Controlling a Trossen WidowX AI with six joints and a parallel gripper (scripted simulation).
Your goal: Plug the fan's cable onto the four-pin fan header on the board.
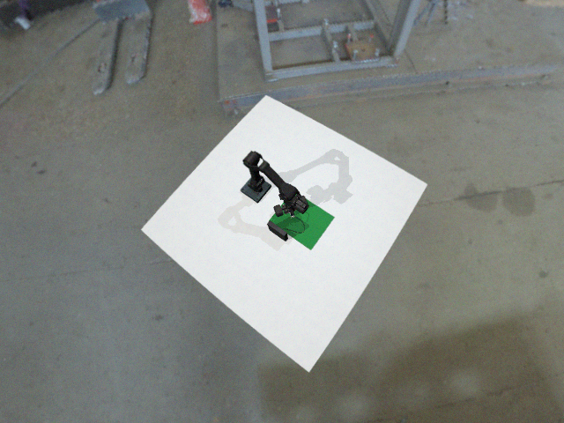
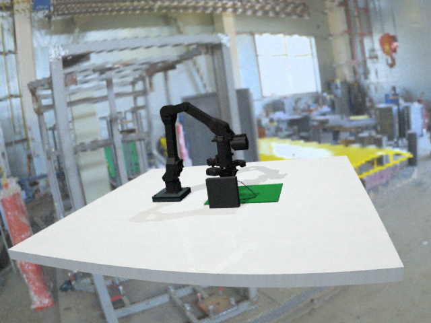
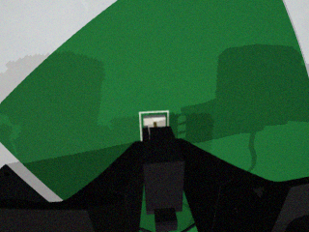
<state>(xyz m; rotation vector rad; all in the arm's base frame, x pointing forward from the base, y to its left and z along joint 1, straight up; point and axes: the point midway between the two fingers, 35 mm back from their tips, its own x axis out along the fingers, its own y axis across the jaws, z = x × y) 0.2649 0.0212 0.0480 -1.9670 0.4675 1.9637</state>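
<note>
My gripper tip is now 10 mm short of the pale four-pin header and 40 mm above it. The rest, counted from my gripper tip: green board: 70 mm ahead, 10 mm to the left, 50 mm below; then black fan plug: 10 mm ahead, 10 mm above; then black fan: 30 mm ahead, 140 mm to the right, 20 mm above.
</note>
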